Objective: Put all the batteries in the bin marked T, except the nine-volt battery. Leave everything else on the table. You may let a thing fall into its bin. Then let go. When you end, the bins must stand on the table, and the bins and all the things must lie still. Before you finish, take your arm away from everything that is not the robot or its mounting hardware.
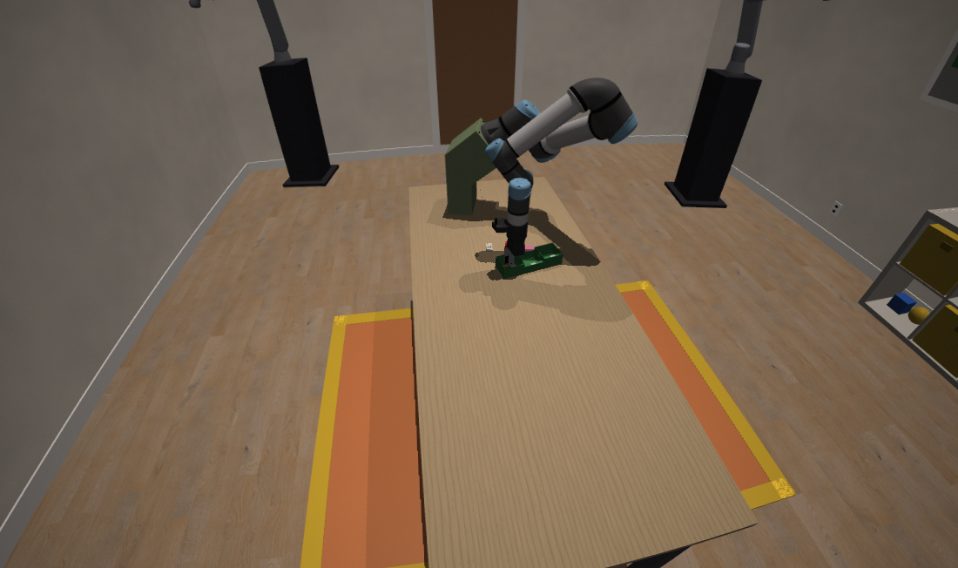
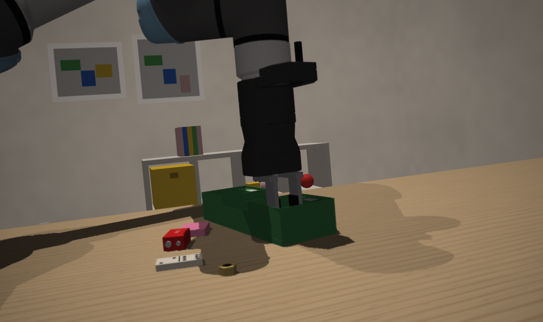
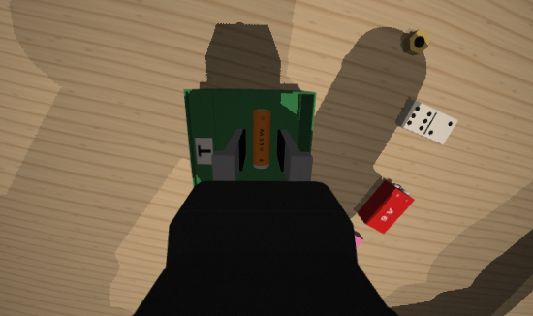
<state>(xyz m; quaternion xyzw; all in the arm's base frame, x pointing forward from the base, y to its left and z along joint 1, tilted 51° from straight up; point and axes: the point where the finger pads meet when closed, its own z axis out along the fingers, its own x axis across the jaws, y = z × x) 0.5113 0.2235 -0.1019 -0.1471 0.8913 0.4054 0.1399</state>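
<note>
The orange cylindrical battery is 2 cm below my hand. Round my hand: joined green bins: 8 cm to the left, 2 cm behind, 1 cm below; pink block: 12 cm behind, 8 cm to the left, 3 cm below; red nine-volt battery: 15 cm behind, 3 cm below, 1 cm to the left.
</note>
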